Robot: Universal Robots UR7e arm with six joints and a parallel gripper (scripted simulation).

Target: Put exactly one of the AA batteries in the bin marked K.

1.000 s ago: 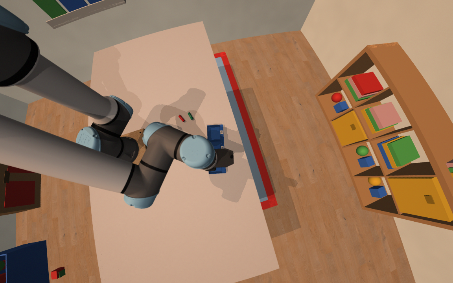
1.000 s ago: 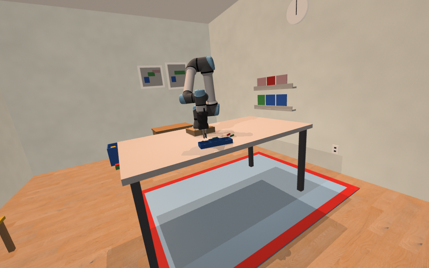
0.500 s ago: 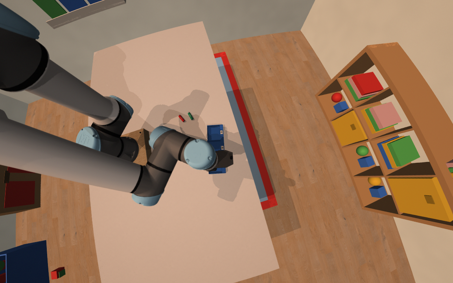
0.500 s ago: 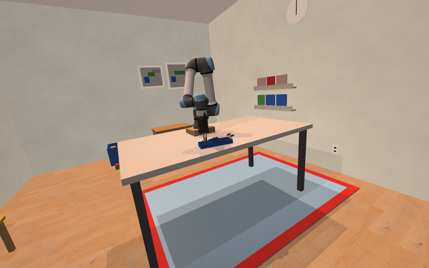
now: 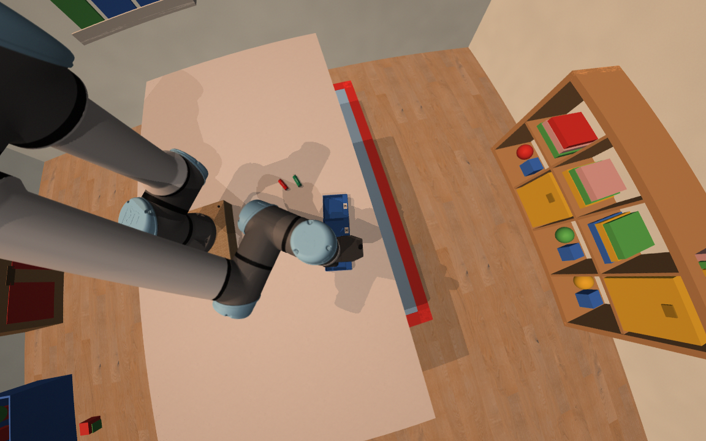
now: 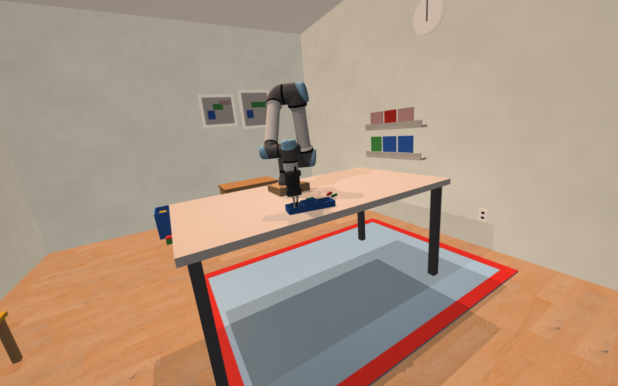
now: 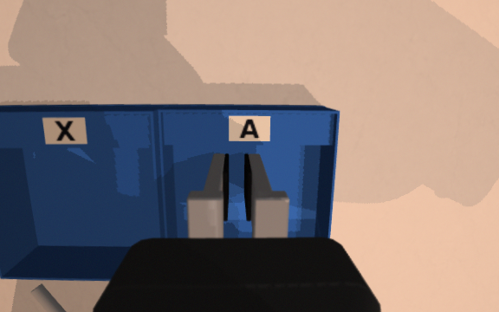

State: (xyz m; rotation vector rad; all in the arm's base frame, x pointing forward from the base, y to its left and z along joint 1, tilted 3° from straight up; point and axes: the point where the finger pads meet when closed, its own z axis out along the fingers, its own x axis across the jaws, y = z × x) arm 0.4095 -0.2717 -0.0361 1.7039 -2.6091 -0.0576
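The blue bin row is 2 cm ahead of my hand, 7 cm to the left of it and 2 cm below it. Round my hand: green-and-white block: 7 cm behind, 10 cm to the left, 3 cm below; grey bolt: 5 cm behind, 14 cm to the left, 3 cm below; black nut: 12 cm behind, 6 cm to the left, 3 cm below.
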